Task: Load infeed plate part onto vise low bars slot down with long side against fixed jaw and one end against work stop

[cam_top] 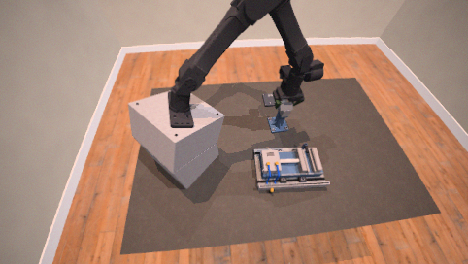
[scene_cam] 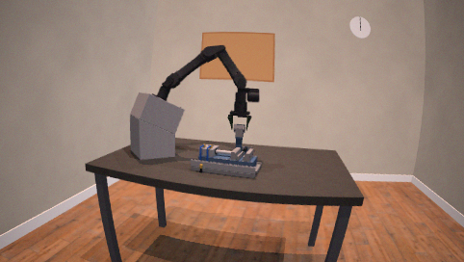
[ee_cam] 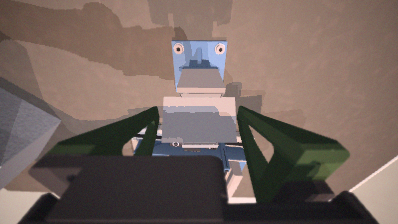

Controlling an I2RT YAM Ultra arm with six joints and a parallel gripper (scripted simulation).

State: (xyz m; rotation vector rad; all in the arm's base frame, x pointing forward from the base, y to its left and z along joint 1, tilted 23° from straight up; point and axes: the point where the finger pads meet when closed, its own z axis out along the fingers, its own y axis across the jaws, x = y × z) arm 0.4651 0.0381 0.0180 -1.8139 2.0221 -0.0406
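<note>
The part lies 10 mm to the right of my hand. From my hand the other things lie so: cylinder rod (230 mm to the right, 80 mm below, 50 mm behind); then moving jaw (240 mm to the right, 80 mm below); then work stop (200 mm to the right, 70 mm below, 40 mm ahead).
</note>
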